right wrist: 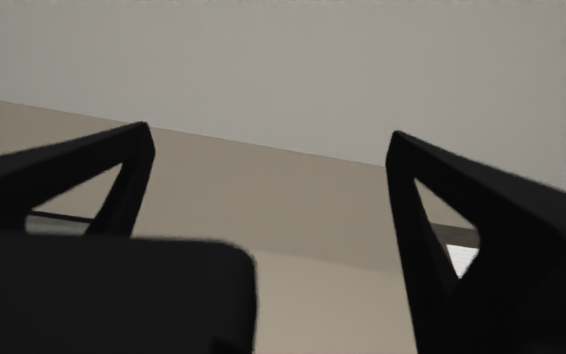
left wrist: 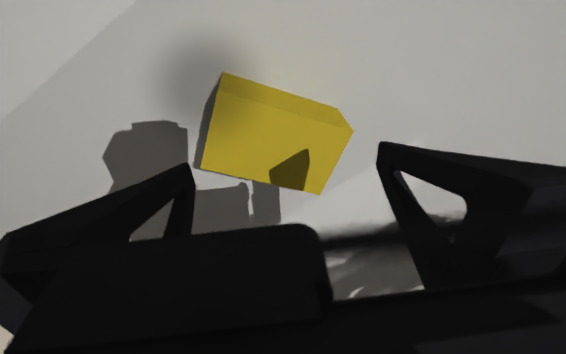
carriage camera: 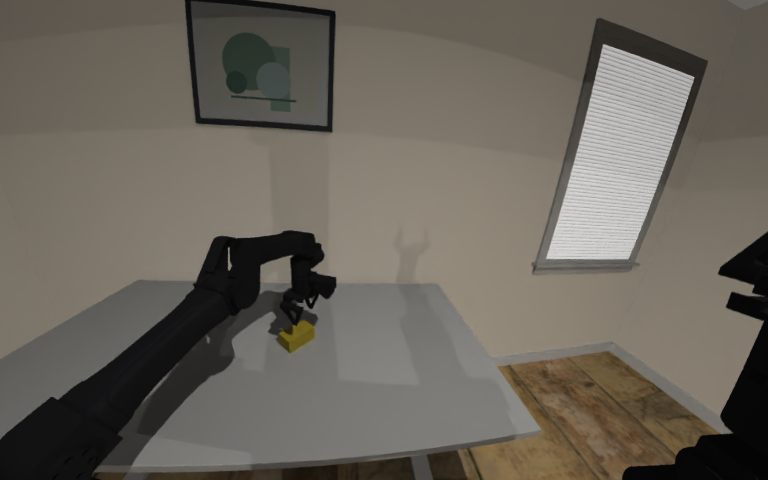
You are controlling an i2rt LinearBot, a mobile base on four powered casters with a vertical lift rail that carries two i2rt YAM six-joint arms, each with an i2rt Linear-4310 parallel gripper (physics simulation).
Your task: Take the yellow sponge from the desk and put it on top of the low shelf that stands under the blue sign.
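Places are measured from the left arm's base along level axes (x ahead, y left, z up), in metres.
Pixels of known places: left gripper, fingertip midpoint: (left wrist: 285, 163) (carriage camera: 303, 316); right gripper, fingertip midpoint: (right wrist: 269, 141).
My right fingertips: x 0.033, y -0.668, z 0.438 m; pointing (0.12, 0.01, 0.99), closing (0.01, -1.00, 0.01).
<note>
Ahead of a thing's pixels: the offset from my right fingertips to its top centre. "spot": to the spot under its first point. Level surfaces: height alone.
The yellow sponge @(dx +0.488, dy +0.601, dz -0.564 m) (carriage camera: 296, 337) (left wrist: 270, 130) lies on the light grey desk @(dz -0.609 m) (carriage camera: 453, 407) (left wrist: 450, 60), left of the middle in the carriage view. My left gripper (carriage camera: 303, 314) (left wrist: 285, 163) is open and empty, pointing down over the sponge's far side. In the left wrist view the sponge lies slightly askew, its lower part between the lines of the two fingers and most of it above their tips. My right gripper (right wrist: 269, 141) is open and empty, away from the desk, facing the wall and ceiling. The low shelf and the blue sign do not show in these views.
A framed picture (carriage camera: 331, 73) hangs on the wall (carriage camera: 453, 198) behind the desk. A window with a white blind @(spot: dx +1.215, dy -1.043, dz +0.168 m) (carriage camera: 623, 158) is at the right. Wooden floor @(dz -1.329 m) (carriage camera: 583, 407) shows right of the desk. The right arm (carriage camera: 747, 384) stands at the right edge.
</note>
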